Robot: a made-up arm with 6 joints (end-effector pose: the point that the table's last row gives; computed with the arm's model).
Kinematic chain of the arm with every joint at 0, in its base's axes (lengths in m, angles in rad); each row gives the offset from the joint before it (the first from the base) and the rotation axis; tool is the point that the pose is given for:
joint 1: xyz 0 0 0.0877 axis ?
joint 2: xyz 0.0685 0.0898 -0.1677 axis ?
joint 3: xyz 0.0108 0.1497 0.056 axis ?
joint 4: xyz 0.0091 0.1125 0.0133 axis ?
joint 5: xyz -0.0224 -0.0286 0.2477 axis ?
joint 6: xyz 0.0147 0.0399 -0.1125 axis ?
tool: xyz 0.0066 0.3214 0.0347
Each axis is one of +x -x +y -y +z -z.
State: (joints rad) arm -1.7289 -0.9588 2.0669 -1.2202 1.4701 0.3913
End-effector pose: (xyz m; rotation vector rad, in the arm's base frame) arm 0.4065 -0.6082 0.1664 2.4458 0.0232 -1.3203
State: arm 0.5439 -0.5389 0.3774 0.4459 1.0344 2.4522
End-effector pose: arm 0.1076 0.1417 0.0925 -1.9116 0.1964 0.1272
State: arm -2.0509 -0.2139 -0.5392 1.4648 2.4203 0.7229
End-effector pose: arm -0.1850 0.0320 -0.0390 0.5526 1.2744 0.2673
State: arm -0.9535 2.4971 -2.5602 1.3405 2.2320 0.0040
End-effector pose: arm 0.5174 -0.1671 -0.5014 -1.7730 -1.3071 0.7126
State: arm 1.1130 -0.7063 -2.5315 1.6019 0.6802 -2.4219
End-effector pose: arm 0.1542 0.3277 0.0528 -1.3040 -2.5505 -0.0116
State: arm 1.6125 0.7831 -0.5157 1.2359 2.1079 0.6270
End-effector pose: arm -0.3952 0.2483 0.2848 -1.6823 1.9734 -1.4419
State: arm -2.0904 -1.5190 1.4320 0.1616 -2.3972 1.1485
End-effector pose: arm 0.2402 -0.2685 -0.0270 -1.6041 0.5944 -1.6352
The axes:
joint 1: +x
joint 2: -y
joint 3: +x
joint 4: -y
joint 5: +x
joint 6: +x

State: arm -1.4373 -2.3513 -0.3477 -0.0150 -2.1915 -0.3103
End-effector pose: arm 0.2089 -0.3298 0.0304 0.8822 -1.9632 -1.6705
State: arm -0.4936 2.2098 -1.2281 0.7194 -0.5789 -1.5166
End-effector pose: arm -0.0792 0.0404 -0.0694 0.5069 0.7268 2.1807
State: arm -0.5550 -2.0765 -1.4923 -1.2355 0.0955 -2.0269
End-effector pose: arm 0.1379 0.1492 -0.0533 0.3242 -0.8995 -1.5691
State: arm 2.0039 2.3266 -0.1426 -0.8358 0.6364 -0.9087
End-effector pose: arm -0.0705 -0.1860 0.8284 1.3665 -0.5357 -1.5752
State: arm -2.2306 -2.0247 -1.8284 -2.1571 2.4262 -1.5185
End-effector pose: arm -0.3036 -0.3719 0.5808 0.9649 0.1137 1.1689
